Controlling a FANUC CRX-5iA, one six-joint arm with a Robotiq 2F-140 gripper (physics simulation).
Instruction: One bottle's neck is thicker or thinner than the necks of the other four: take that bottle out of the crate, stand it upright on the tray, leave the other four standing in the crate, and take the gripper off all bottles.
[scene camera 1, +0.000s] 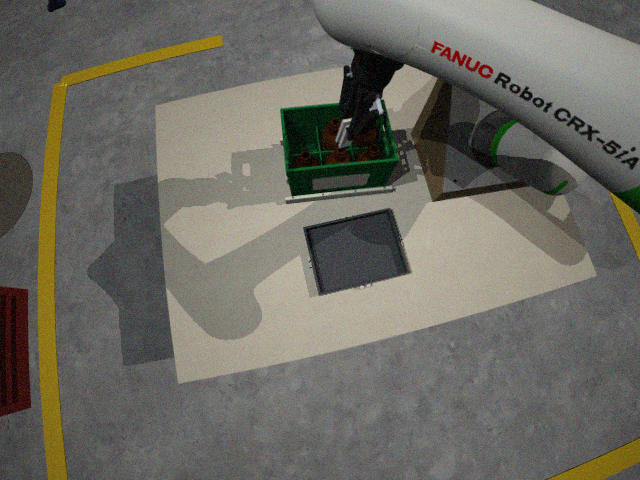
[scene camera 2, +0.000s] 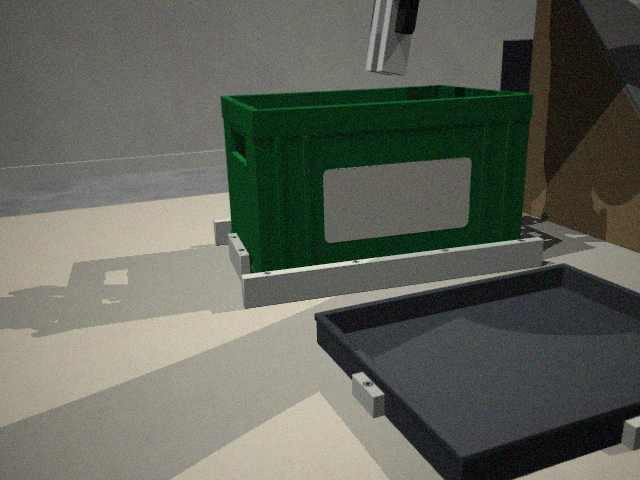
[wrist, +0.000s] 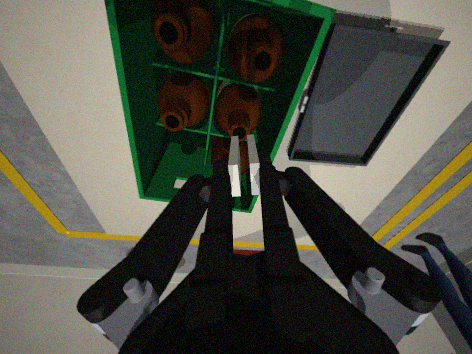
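Pixels of known places: gripper, between the fingertips: (scene camera 1: 342, 142) (scene camera 2: 385, 73) (wrist: 243, 148); arm's base, origin of its link: (scene camera 1: 496, 138).
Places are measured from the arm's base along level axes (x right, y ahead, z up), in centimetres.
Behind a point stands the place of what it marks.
My gripper (scene camera 1: 341, 144) {x 6.6, y 40.6, z 2.4 cm} (scene camera 2: 386, 71) {x 6.6, y 40.6, z 2.4 cm} (wrist: 243, 148) {x 6.6, y 40.6, z 2.4 cm} is shut and empty above the green crate (scene camera 1: 323, 166) {x 3.0, y 46.3, z 0.0 cm} (scene camera 2: 289, 206) {x 3.6, y 52.4, z -8.6 cm} (wrist: 125, 100) {x 19.6, y 36.8, z 0.0 cm}, its tips higher than the rim. Brown bottles stand in five of the crate's six compartments. In the wrist view the bottle at top left (wrist: 195, 40) {x 12.5, y 31.6, z -5.0 cm} seems to have a wider neck than the bottles at top right (wrist: 256, 42) {x 5.9, y 31.2, z -3.1 cm}, middle left (wrist: 184, 97) {x 14.4, y 37.9, z -4.9 cm} and middle right (wrist: 239, 105) {x 7.1, y 38.6, z -5.0 cm}. The fingers partly hide the lowest bottle (wrist: 220, 146) {x 9.8, y 46.6, z -7.1 cm}. The lower-left compartment is empty. The dark tray (scene camera 1: 356, 263) {x -19.1, y 42.8, z -16.9 cm} (scene camera 2: 516, 372) {x -17.3, y 44.4, z -16.9 cm} (wrist: 360, 100) {x -17.1, y 40.5, z -17.0 cm} has no bottle on it.
A pale rail (scene camera 1: 338, 195) {x 0.9, y 42.2, z -15.3 cm} (scene camera 2: 392, 273) {x 1.0, y 43.0, z -16.0 cm} runs along the crate's front, between crate and tray. Small blocks (scene camera 2: 368, 393) {x -16.2, y 55.5, z -16.0 cm} sit against the tray. A brown pedestal (scene camera 1: 433, 170) {x -0.2, y 14.3, z -11.1 cm} (scene camera 2: 578, 191) {x 6.3, y 13.8, z -12.6 cm} stands right of the crate. A person's legs (wrist: 445, 280) show at the wrist view's right edge.
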